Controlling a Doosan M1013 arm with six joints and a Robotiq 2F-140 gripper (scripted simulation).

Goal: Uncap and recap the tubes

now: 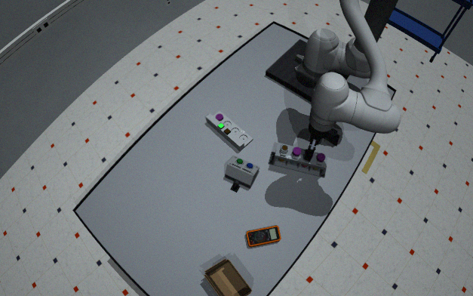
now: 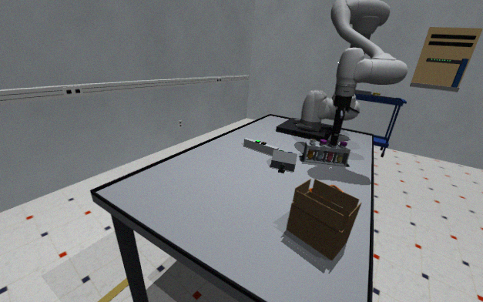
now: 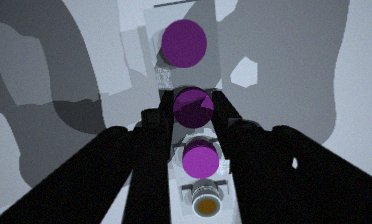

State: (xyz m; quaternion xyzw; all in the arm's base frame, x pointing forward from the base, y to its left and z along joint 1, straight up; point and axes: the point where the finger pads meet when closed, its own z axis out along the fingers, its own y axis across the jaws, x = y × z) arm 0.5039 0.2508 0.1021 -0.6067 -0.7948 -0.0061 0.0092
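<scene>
The purple cap lies 50 mm to the right of my hand, 30 mm below it and 20 mm ahead of it. From my hand the other things lie so: green key: 210 mm to the right, 180 mm ahead, 70 mm below; then blue key: 170 mm to the right, 170 mm ahead, 70 mm below; then key housing: 190 mm to the right, 190 mm ahead, 90 mm below.
</scene>
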